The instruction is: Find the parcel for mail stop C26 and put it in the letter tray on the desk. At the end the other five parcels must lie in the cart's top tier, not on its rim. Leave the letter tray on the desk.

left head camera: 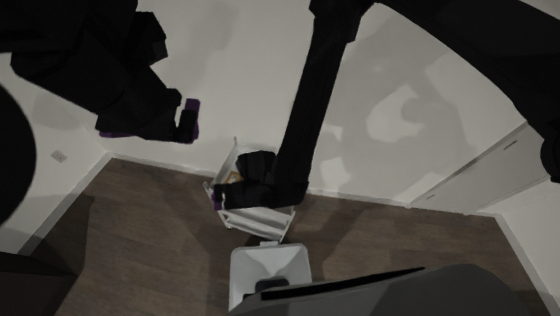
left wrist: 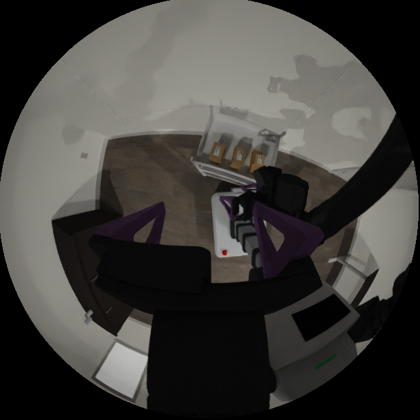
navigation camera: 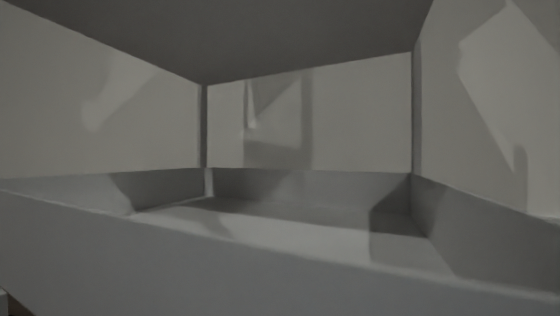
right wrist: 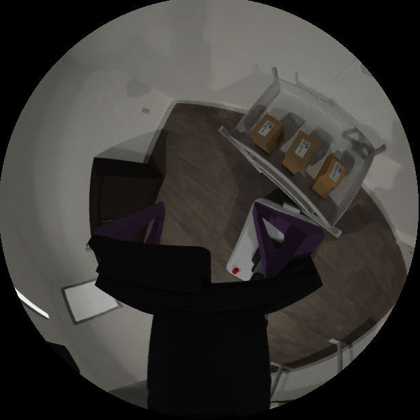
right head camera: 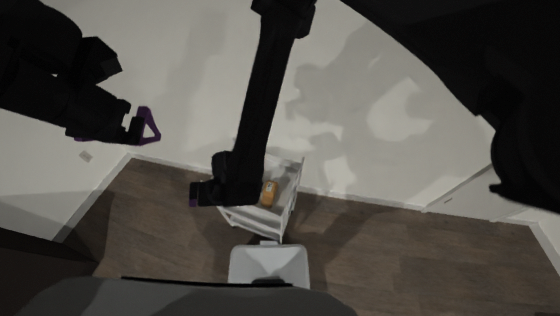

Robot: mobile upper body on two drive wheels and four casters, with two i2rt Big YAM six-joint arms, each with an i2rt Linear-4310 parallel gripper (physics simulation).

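Places are measured from the left arm's base along level axes (x ahead, y left, z up), in centimetres.
Pixels of known places: left gripper, fingertip midpoint: (left head camera: 172, 133) (right head camera: 140, 136); right gripper, fingertip midpoint: (left head camera: 226, 196) (right head camera: 208, 194).
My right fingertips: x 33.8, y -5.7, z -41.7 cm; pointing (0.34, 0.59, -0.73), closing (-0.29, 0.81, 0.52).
Observation:
Behind a point stands the place of what it marks.
Brown parcels with white labels lie in the top tier of the white cart (left head camera: 257, 220) @(x 45.3, y -15.0, z -101.3 cm) (left wrist: 225, 176) (right wrist: 325, 107); the labels are unreadable. In the right wrist view I see the left parcel (right wrist: 267, 134), the middle parcel (right wrist: 301, 150) and the right parcel (right wrist: 329, 175). One parcel (right head camera: 269, 194) @(x 46.5, y -25.0, z -67.0 cm) shows in the right head view. My right gripper (left head camera: 217, 197) @(x 33.8, y -5.7, z -41.7 cm) (right head camera: 193, 195) (right wrist: 208, 206) is open and empty, over the cart in the head views. My left gripper (right head camera: 115, 135) (left wrist: 208, 206) is open and empty, away from the cart. The letter tray cannot be made out.
My white base (left head camera: 270, 255) @(x 25.3, y -22.8, z -115.0 cm) (left wrist: 216, 225) with a red button (left wrist: 224, 252) (right wrist: 235, 271) stands close before the cart. A dark cabinet (left wrist: 75, 250) (right wrist: 125, 197) stands at the left. A grey tier with raised walls (navigation camera: 250, 270) @(x 39.1, y -21.6, z -121.7 cm) is close before the navigation camera.

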